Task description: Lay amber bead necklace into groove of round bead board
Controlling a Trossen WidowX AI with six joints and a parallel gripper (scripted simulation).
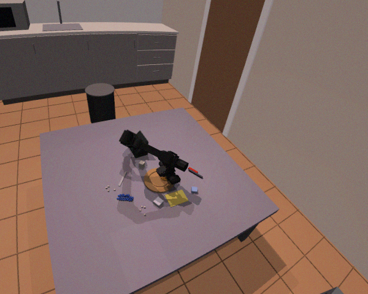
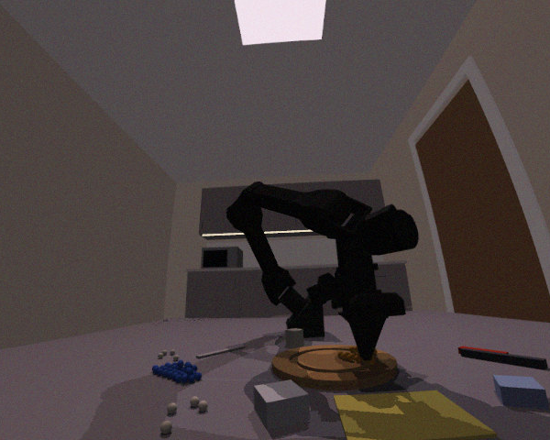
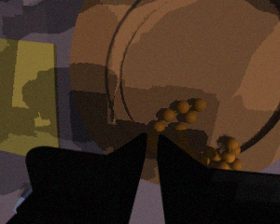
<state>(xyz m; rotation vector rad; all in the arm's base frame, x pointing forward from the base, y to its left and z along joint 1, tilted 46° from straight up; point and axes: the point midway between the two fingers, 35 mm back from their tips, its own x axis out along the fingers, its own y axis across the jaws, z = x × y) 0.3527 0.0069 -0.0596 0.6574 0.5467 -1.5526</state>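
The round wooden bead board is 3 cm behind my gripper tip, 4 cm to the right of it and 1 cm below it. Also, from my gripper tip: blue block 14 cm ahead, 11 cm to the left, 1 cm below; grey block 11 cm ahead, 14 cm to the right; yellow pad 14 cm ahead, 2 cm to the right, 1 cm below.
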